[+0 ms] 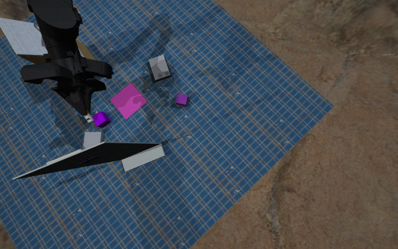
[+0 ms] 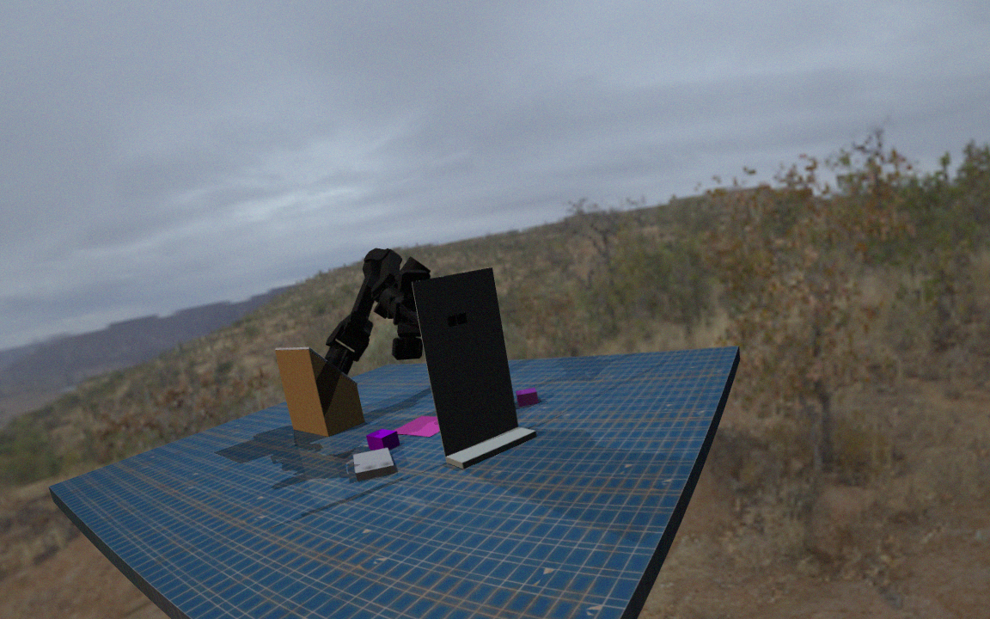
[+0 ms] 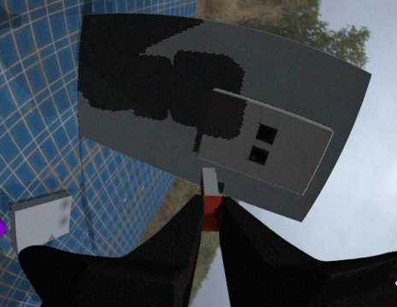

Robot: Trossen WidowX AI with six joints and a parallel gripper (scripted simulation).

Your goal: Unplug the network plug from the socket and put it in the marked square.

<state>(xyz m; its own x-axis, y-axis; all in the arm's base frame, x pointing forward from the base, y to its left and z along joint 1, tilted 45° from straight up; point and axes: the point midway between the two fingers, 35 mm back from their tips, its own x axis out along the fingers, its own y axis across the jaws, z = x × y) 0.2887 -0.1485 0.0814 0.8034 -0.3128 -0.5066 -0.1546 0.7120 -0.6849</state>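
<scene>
The marked square is 220 mm below my gripper tip, 90 mm behind it and 70 mm to the left of it. Round my gripper tip: network plug (10 mm ahead); then grey panel (110 mm ahead, 80 mm below, 50 mm to the right).
</scene>
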